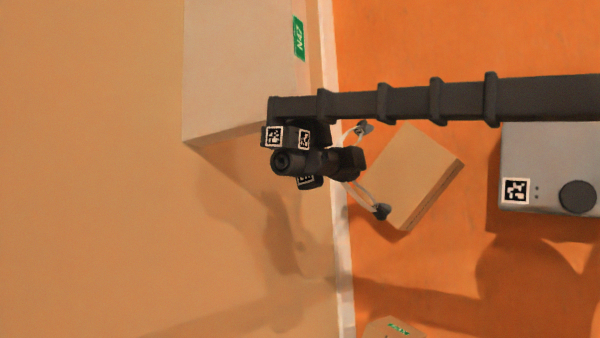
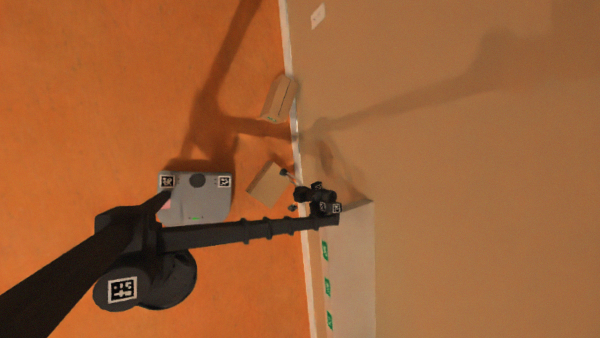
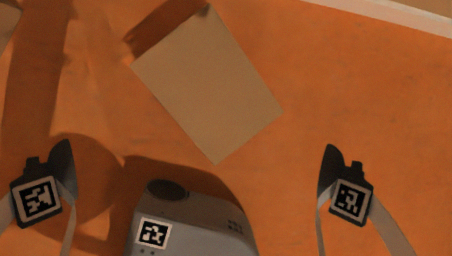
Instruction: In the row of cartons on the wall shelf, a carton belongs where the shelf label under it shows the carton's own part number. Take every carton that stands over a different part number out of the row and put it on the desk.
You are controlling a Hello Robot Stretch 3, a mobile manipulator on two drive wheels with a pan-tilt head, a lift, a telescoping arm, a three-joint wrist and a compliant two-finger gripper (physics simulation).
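Where they show: gripper, between the fingertips: (image 1: 376, 169) (image 2: 286, 189) (image 3: 202, 162); robot's base, origin of its link: (image 1: 575, 195) (image 2: 197, 179).
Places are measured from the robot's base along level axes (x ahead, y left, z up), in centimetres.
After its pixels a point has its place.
A plain brown carton (image 1: 415, 170) {y -38.9, x -2.8, z 12.0 cm} (image 2: 270, 185) {y -41.2, x -1.3, z 12.1 cm} (image 3: 207, 85) {y -43.1, x -0.5, z 12.0 cm} lies on the orange floor close to the wall. A second carton (image 1: 390, 328) {y -41.5, x 40.1, z 12.0 cm} (image 2: 281, 99) {y -41.7, x 51.1, z 18.0 cm} (image 3: 7, 22) {y -42.8, x 39.7, z 3.0 cm} with a small green label lies farther along the skirting. The pale wall shelf (image 1: 235, 75) {y -55.1, x -10.0, z 70.5 cm} (image 2: 354, 270) {y -59.1, x -27.4, z 70.5 cm} has green labels on its front edge; the label near its end (image 1: 298, 38) {y -43.3, x -16.2, z 69.2 cm} reads N47. My gripper (image 1: 373, 169) {y -38.8, x 1.5, z 40.0 cm} (image 2: 288, 190) {y -38.8, x 1.5, z 40.0 cm} (image 3: 202, 162) {y -38.8, x 1.5, z 40.0 cm} is open and empty, pointing down just beyond the shelf's end. It hangs above the floor near the plain carton, not touching it. The desk does not show.
My grey base (image 1: 550, 155) {y -6.0, x -6.9, z 16.8 cm} (image 2: 195, 200) {y 0.6, x -8.0, z 17.0 cm} (image 3: 195, 227) {y -16.6, x -5.9, z 16.5 cm} stands on the floor beside the plain carton. My extended arm (image 1: 410, 102) {y -21.0, x -2.3, z 74.9 cm} (image 2: 255, 231) {y -13.8, x -2.5, z 75.2 cm} reaches past it toward the shelf's end. White skirting (image 1: 344, 260) {y -60.4, x 24.8, z 4.9 cm} (image 2: 285, 35) {y -46.1, x 96.2, z 5.5 cm} (image 3: 390, 15) {y -73.0, x -38.4, z 4.4 cm} runs along the wall's foot.
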